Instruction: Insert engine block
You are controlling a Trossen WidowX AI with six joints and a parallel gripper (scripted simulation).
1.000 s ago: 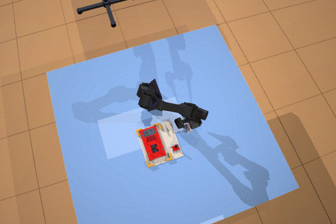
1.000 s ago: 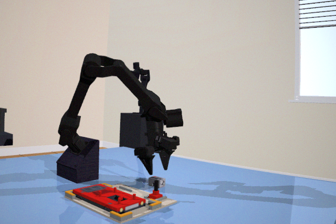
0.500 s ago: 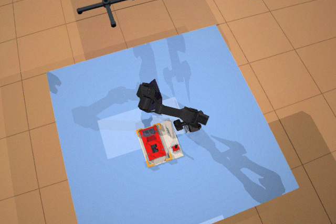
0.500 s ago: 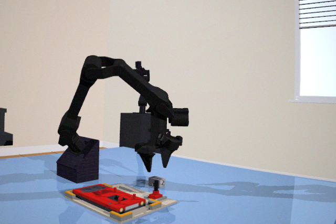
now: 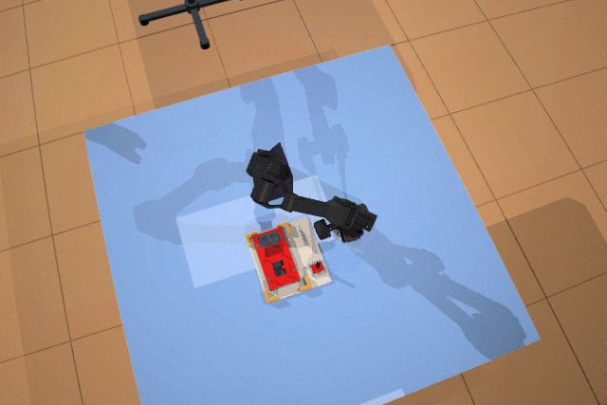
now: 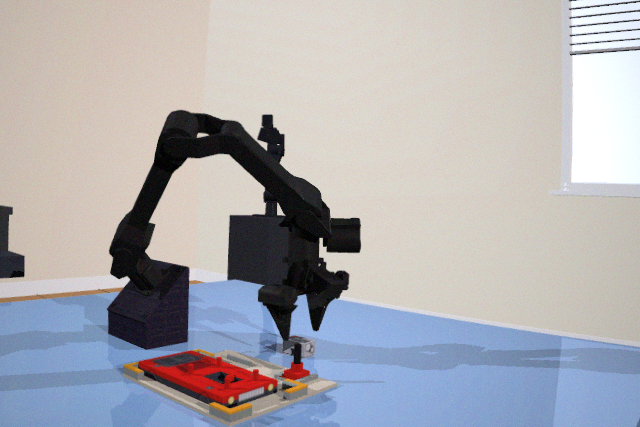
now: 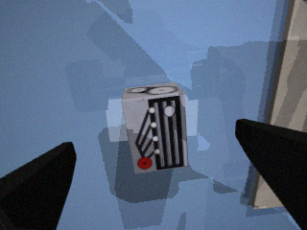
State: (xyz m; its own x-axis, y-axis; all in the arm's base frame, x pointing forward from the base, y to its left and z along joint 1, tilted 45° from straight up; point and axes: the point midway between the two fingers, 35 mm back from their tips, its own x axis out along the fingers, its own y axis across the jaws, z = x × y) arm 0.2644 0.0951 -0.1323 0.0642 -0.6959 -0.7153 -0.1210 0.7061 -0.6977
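The grey engine block lies 30 mm below my gripper tip and 10 mm to the right of it. The rest, counted from my gripper tip: dark peg 110 mm to the right, 100 mm ahead.
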